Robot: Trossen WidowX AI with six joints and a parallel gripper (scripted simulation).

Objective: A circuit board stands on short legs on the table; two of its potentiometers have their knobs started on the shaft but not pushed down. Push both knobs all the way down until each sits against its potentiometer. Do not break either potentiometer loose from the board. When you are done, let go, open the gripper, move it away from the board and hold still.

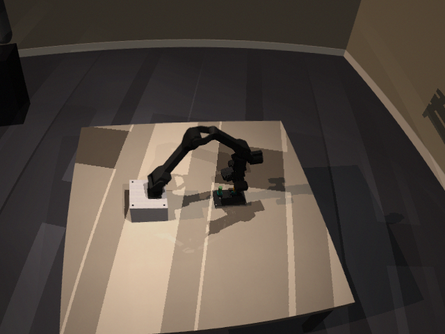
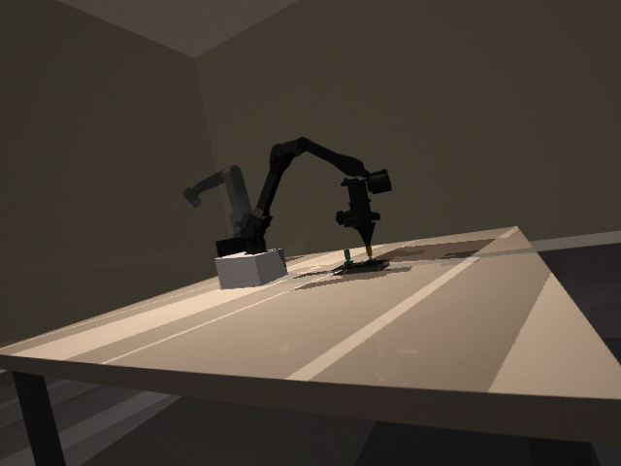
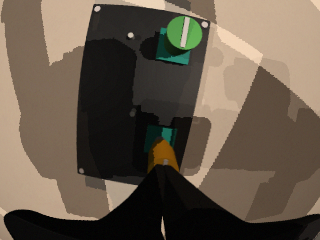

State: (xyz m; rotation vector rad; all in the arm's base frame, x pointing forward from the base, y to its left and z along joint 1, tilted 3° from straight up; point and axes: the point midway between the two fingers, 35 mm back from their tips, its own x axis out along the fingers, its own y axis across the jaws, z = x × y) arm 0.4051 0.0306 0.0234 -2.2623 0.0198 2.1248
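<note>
Right now the orange knob is 10 mm below my gripper tip. Also, from my gripper tip: green knob 80 mm behind, 10 mm below.
</note>
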